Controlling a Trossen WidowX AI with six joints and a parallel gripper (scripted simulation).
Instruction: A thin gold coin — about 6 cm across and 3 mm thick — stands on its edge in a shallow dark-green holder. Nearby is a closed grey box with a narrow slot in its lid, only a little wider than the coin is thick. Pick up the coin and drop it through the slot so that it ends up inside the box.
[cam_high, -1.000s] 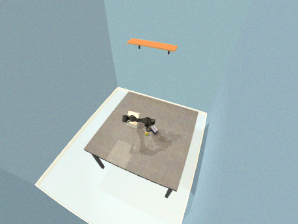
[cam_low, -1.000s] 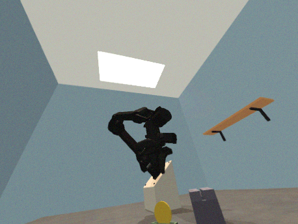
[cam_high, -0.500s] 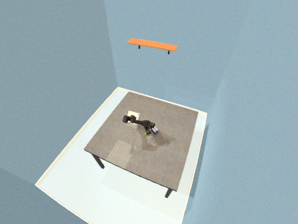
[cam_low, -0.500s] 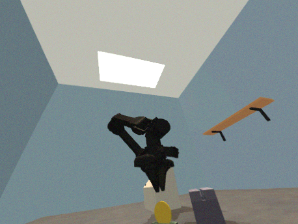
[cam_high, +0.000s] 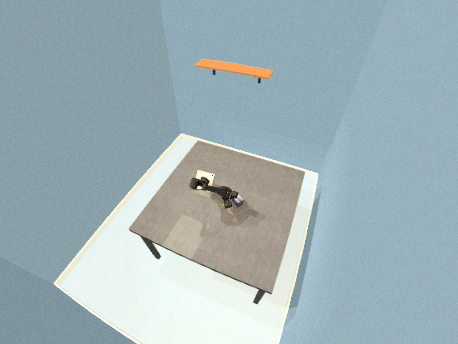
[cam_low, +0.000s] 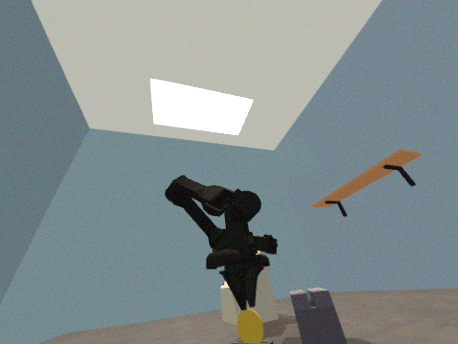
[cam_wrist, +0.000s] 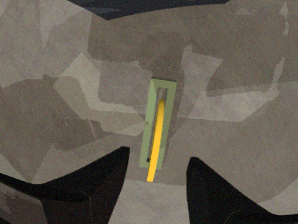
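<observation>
My gripper tip is 3 cm above the gold coin.
</observation>
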